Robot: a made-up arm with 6 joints.
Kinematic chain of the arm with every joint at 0, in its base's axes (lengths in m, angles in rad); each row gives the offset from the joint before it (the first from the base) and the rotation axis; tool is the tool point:
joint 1: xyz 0 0 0.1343 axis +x
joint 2: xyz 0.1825 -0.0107 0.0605 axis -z
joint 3: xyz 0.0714 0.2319 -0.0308 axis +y
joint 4: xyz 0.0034 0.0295 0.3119 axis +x
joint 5: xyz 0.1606 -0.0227 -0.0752 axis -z
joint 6: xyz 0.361 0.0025 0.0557 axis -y
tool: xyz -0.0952 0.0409 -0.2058
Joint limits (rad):
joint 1: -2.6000..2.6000
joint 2: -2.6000..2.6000
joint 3: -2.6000..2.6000
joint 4: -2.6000..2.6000
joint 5: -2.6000..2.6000
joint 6: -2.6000..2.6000
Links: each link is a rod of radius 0.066 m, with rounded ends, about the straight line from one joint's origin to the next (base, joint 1, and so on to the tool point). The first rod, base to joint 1, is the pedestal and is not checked.
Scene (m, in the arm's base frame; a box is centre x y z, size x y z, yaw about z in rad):
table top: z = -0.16
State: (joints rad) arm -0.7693 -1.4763 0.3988 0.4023 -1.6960 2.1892
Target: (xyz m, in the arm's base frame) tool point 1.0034 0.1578 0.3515
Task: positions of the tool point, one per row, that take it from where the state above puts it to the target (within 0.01 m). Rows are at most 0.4 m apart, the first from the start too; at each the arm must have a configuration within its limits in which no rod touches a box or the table.
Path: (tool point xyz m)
1: -0.3130 0.8677 0.1661
2: 0.0156 0.9957 0.1504
3: 0.3818 0.9794 0.1880
4: 0.7102 0.8086 0.2568
5: 0.9315 0.5132 0.3226
6: 1.0034 0.1578 0.3515

